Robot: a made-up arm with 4 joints.
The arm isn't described. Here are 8 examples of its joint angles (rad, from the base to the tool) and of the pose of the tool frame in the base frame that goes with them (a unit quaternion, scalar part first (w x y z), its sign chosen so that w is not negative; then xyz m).
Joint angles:
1: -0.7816 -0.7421 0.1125 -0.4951
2: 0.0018 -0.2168 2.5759 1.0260
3: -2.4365 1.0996 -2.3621 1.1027
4: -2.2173 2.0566 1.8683 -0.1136
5: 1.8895 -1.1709 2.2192 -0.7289
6: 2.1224 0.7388 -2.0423 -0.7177
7: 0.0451 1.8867 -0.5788 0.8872
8: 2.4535 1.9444 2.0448 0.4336
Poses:
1: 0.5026 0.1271 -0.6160 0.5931 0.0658 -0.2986 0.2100
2: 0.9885 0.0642 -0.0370 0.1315 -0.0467 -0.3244 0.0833
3: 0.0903 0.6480 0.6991 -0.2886 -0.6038 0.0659 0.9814
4: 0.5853 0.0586 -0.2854 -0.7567 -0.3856 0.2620 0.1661
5: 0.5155 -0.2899 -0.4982 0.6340 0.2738 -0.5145 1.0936
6: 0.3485 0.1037 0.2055 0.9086 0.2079 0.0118 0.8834
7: 0.1352 0.0993 0.1503 0.9743 0.3510 0.1718 0.4182
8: 0.3646 -0.5522 0.3488 -0.6637 -0.5434 0.3811 0.9679
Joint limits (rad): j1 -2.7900..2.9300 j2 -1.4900..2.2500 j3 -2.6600..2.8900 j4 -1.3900..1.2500
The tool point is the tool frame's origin. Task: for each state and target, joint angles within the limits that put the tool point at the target. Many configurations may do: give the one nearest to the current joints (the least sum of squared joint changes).
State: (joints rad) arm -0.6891 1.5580 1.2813 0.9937
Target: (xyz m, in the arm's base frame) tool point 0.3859 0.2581 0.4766
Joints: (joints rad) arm -0.5574 2.2355 1.1582 0.8885
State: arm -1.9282 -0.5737 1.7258 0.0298
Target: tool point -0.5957 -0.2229 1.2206
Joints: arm -2.5861 -0.3666 2.7757 -0.3850
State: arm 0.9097 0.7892 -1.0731 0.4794
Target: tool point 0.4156 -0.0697 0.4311
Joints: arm 0.5047 0.9702 -0.8269 0.7750
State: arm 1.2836 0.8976 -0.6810 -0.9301
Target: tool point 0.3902 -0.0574 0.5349
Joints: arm 0.5617 1.3152 -0.4154 -0.0973
